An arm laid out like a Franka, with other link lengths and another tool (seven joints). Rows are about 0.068 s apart.
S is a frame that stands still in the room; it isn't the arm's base.
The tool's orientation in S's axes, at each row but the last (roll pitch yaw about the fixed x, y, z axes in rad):
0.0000 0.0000 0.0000
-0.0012 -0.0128 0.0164
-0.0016 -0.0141 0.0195
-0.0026 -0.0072 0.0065
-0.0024 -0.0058 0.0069
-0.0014 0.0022 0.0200
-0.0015 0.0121 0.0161
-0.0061 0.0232 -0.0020
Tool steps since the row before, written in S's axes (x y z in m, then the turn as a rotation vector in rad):
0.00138 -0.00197 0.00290 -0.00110 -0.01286 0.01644
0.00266 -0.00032 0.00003 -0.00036 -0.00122 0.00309
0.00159 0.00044 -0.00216 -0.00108 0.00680 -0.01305
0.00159 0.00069 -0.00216 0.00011 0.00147 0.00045
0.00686 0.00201 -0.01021 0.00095 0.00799 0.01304
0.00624 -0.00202 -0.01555 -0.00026 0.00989 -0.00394
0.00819 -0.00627 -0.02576 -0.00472 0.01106 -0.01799
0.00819 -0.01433 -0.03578 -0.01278 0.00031 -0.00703
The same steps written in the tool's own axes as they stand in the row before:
0.00138 -0.00197 0.00290 -0.00110 -0.01286 0.01644
0.00265 -0.00036 0.00000 -0.00034 -0.00122 0.00309
0.00157 0.00041 -0.00218 -0.00113 0.00684 -0.01302
0.00158 0.00069 -0.00217 0.00012 0.00147 0.00045
0.00681 0.00199 -0.01024 0.00108 0.00795 0.01305
0.00623 -0.00212 -0.01554 -0.00005 0.00990 -0.00393
0.00840 -0.00636 -0.02567 -0.00432 0.01116 -0.01803
0.00905 -0.01410 -0.03567 -0.01261 0.00033 -0.00732

